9 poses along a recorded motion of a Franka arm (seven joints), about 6.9 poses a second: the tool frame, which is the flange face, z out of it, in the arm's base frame.
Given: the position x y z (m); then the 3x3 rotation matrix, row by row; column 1 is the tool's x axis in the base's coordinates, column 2 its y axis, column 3 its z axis. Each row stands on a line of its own.
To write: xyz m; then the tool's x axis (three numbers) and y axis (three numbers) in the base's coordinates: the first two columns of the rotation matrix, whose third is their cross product. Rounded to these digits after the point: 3 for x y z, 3 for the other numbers.
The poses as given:
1:
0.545 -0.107 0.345
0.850 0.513 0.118
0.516 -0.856 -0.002
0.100 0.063 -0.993
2:
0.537 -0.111 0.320
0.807 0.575 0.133
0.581 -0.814 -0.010
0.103 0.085 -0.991
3:
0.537 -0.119 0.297
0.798 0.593 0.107
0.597 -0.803 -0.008
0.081 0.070 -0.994
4:
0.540 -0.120 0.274
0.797 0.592 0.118
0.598 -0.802 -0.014
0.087 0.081 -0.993
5:
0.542 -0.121 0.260
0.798 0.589 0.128
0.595 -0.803 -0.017
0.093 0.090 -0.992
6:
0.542 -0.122 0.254
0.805 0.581 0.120
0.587 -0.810 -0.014
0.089 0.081 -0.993
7:
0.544 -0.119 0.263
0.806 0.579 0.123
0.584 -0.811 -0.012
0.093 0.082 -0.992
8:
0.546 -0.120 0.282
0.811 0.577 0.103
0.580 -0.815 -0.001
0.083 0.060 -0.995
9:
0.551 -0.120 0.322
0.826 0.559 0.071
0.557 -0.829 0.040
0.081 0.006 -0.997
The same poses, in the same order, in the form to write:
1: 0.545 -0.107 0.345 0.850 0.516 0.100 0.513 -0.856 0.063
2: 0.537 -0.111 0.320 0.807 0.581 0.103 0.575 -0.814 0.085
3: 0.537 -0.119 0.297 0.798 0.597 0.081 0.593 -0.803 0.070
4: 0.540 -0.120 0.274 0.797 0.598 0.087 0.592 -0.802 0.081
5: 0.542 -0.121 0.260 0.798 0.595 0.093 0.589 -0.803 0.090
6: 0.542 -0.122 0.254 0.805 0.587 0.089 0.581 -0.810 0.081
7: 0.544 -0.119 0.263 0.806 0.584 0.093 0.579 -0.811 0.082
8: 0.546 -0.120 0.282 0.811 0.580 0.083 0.577 -0.815 0.060
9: 0.551 -0.120 0.322 0.826 0.557 0.081 0.559 -0.829 0.006
